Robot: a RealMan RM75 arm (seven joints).
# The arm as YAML. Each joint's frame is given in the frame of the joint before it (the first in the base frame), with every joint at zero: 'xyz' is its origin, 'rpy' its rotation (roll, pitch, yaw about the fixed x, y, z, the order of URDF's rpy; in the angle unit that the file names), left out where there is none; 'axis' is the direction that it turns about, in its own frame. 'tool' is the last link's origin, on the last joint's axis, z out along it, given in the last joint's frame.
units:
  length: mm
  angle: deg
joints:
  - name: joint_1
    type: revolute
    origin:
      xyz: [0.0, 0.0, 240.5]
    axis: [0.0, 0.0, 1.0]
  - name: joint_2
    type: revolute
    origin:
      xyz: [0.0, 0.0, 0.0]
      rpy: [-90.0, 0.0, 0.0]
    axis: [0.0, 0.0, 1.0]
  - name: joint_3
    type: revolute
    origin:
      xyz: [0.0, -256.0, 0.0]
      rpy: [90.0, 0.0, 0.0]
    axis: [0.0, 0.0, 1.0]
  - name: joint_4
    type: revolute
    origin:
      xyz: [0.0, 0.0, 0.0]
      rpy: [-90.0, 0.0, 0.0]
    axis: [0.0, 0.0, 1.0]
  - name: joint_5
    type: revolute
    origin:
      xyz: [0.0, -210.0, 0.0]
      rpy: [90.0, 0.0, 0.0]
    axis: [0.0, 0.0, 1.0]
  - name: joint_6
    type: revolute
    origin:
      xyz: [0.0, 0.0, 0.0]
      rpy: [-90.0, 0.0, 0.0]
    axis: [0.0, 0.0, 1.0]
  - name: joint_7
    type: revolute
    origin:
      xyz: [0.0, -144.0, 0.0]
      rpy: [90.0, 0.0, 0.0]
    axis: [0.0, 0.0, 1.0]
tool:
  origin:
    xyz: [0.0, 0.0, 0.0]
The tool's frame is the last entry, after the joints.
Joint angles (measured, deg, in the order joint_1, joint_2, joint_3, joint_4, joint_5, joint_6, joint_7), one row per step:
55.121 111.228 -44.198 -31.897 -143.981 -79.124 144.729
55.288 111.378 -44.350 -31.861 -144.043 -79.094 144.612
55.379 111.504 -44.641 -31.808 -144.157 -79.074 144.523
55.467 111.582 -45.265 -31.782 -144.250 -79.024 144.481
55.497 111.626 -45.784 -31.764 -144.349 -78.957 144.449
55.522 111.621 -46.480 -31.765 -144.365 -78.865 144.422
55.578 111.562 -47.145 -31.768 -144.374 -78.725 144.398
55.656 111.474 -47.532 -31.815 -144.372 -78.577 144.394
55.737 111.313 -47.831 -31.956 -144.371 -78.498 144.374
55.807 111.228 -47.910 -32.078 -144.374 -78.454 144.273
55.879 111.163 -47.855 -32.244 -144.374 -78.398 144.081
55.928 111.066 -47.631 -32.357 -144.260 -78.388 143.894
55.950 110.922 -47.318 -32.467 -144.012 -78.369 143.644
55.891 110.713 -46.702 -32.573 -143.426 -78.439 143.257
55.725 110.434 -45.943 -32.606 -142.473 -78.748 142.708
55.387 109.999 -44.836 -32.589 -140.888 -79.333 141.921
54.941 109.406 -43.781 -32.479 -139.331 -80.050 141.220
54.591 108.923 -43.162 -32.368 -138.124 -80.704 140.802
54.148 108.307 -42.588 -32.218 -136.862 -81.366 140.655
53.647 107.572 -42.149 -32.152 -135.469 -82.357 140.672
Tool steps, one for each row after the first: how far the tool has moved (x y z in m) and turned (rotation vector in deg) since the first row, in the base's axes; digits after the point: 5 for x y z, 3 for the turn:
-0.00131 -0.00006 -0.00151 -0.231 -0.115 0.312
-0.00179 -0.00052 -0.00305 -0.545 -0.389 0.558
-0.00215 -0.00096 -0.00451 -0.937 -0.928 0.899
-0.00201 -0.00135 -0.00551 -1.223 -1.414 1.141
-0.00190 -0.00159 -0.00628 -1.504 -1.991 1.457
-0.00190 -0.00140 -0.00654 -1.675 -2.580 1.795
-0.00222 -0.00067 -0.00608 -1.628 -2.967 2.064
-0.00268 0.00044 -0.00466 -1.478 -3.336 2.372
-0.00327 0.00130 -0.00366 -1.333 -3.501 2.653
-0.00407 0.00234 -0.00252 -1.104 -3.578 3.005
-0.00484 0.00336 -0.00113 -0.818 -3.414 3.229
-0.00565 0.00457 0.00073 -0.419 -3.095 3.458
-0.00661 0.00588 0.00338 0.162 -2.266 3.630
-0.00746 0.00660 0.00638 0.665 -0.984 3.756
-0.00829 0.00706 0.01084 1.333 1.096 3.830
-0.00779 0.00709 0.01635 1.962 3.078 3.720
-0.00732 0.00672 0.02050 2.286 4.508 3.597
-0.00595 0.00630 0.02565 2.720 5.947 3.154
-0.00464 0.00536 0.03174 2.977 7.441 2.656

